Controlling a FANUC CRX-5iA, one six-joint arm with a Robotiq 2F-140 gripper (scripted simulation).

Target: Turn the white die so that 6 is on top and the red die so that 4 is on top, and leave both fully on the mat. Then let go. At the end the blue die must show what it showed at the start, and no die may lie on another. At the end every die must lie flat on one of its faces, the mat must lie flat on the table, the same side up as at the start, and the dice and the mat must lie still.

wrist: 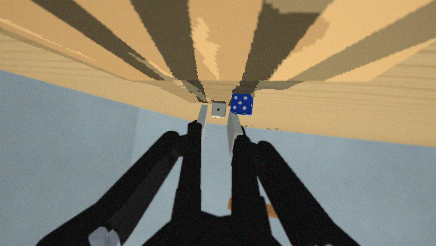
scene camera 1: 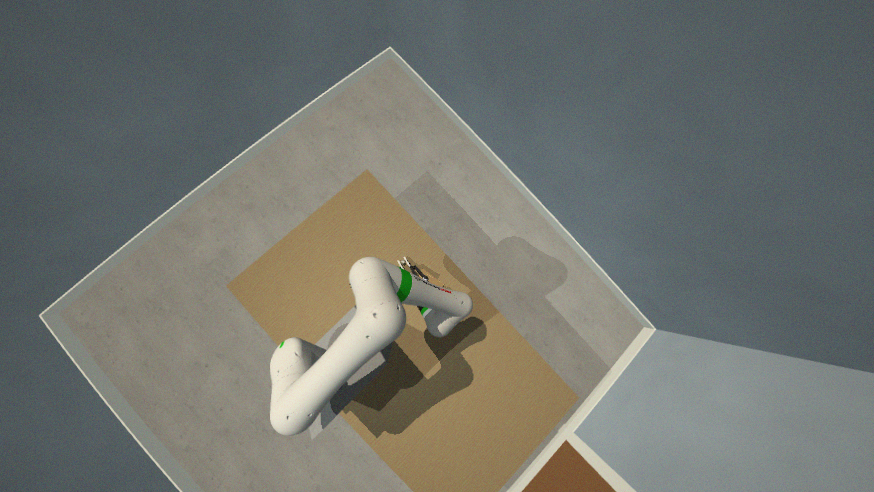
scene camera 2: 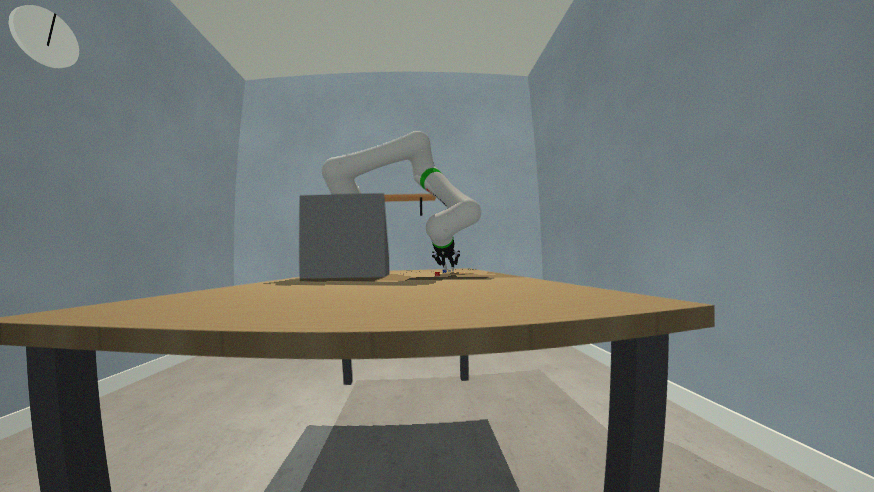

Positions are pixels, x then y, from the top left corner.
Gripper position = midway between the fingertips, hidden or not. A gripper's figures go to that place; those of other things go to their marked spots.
My gripper (wrist: 217,116) is 0.21 m from the lens. A tan mat (wrist: 137,47) is 0.08 m from the lens.
